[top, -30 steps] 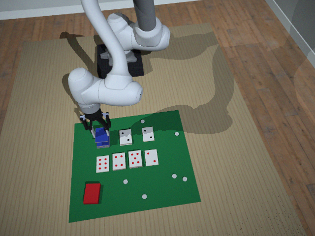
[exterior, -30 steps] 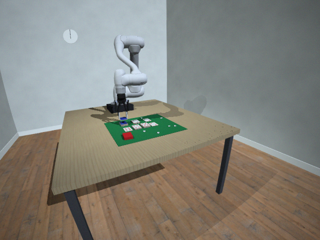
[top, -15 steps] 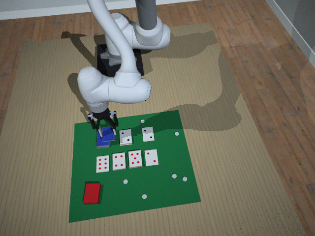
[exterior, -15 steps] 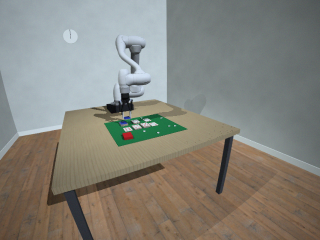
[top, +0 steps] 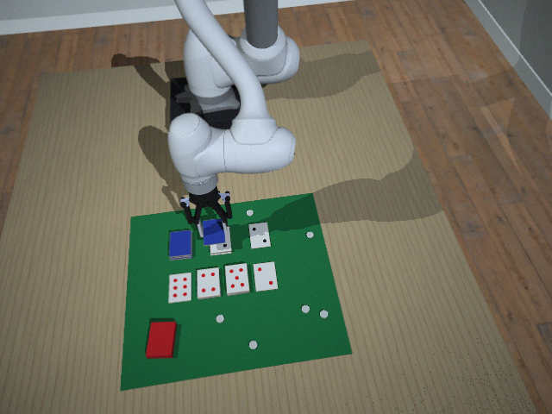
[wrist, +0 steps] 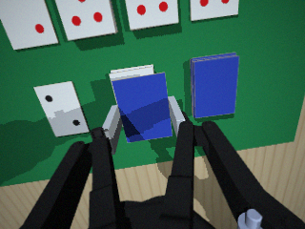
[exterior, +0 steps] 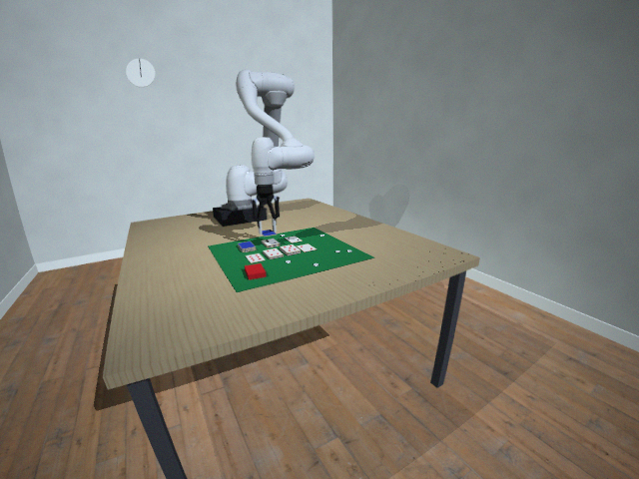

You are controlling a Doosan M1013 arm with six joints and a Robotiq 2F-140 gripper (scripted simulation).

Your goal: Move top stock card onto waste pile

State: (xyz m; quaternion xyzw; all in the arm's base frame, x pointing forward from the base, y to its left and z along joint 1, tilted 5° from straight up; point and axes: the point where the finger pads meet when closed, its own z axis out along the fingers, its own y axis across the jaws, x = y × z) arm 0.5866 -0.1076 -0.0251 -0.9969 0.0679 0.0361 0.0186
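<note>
The black-pip card is 2 cm ahead of my hand, 13 cm to the left of it and 9 cm below it. Also, from my hand: red block: 26 cm ahead, 20 cm to the right, 8 cm below.
</note>
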